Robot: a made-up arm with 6 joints.
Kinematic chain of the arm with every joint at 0, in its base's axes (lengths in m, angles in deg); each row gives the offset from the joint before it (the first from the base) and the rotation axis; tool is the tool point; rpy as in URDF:
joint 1: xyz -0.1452 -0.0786 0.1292 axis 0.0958 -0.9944 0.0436
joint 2: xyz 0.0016 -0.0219 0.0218 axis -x
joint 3: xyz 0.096 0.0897 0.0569 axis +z
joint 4: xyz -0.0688 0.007 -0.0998 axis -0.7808 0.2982 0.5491
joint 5: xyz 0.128 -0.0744 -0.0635 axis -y
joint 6: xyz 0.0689 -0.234 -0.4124 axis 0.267 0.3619 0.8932
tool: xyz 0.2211 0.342 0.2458 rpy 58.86 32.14 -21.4
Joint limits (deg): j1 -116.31..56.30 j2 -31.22..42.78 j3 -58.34..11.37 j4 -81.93..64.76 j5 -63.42..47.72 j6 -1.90..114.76
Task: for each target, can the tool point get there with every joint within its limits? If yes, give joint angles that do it. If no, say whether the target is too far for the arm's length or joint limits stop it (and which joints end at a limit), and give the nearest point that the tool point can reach.
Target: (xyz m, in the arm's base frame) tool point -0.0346 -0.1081 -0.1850
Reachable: yes | joints -23.07 6.06 -47.80 29.88 11.21 47.55
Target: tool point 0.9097 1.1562 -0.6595
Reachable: no: too far | nearest point 0.1800 0.2776 -0.1114 | short by 1.267 m
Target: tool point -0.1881 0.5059 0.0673
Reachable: no: joint limits stop it (at a limit: joint 2, joint 3, joint 5) | nearest point -0.1035 0.2724 -0.0905 | short by 0.294 m
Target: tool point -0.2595 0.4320 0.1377
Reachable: no: joint limits stop it (at a limit: joint 1, joint 2, joint 3, joint 5) | nearest point -0.3562 0.2347 0.0218 | short by 0.248 m
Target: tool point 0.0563 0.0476 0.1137
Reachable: yes | joints 15.94 -16.17 -15.26 -43.96 -18.35 71.23
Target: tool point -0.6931 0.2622 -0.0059
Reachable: no: joint limits stop it (at a limit: joint 1, joint 3, joint 6) | nearest point -0.5594 0.1614 -0.0035 | short by 0.167 m
